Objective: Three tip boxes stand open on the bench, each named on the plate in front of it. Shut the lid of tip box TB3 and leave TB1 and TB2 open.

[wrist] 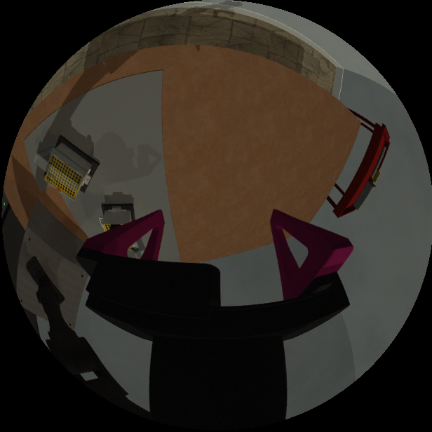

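A tip box (65, 175) with a yellow tip rack stands at the left of the wrist view, on the grey mat; its lid seems to stand open. A second tip box (116, 216) stands nearer, partly hidden behind my left finger, with some yellow showing. I cannot read a name plate on either, so I cannot tell which is TB1, TB2 or TB3. A third tip box cannot be made out. My gripper (217, 215) is open, with its magenta fingers wide apart and nothing between them, to the right of both boxes.
The grey mat (135, 100) lies on the brown bench top (250, 140). A red rack (362, 172) stands beyond the bench's right edge. A grey-brown plate (30, 285) with a dark arm-like shape over it is at the lower left. A stone wall (190, 30) runs along the top.
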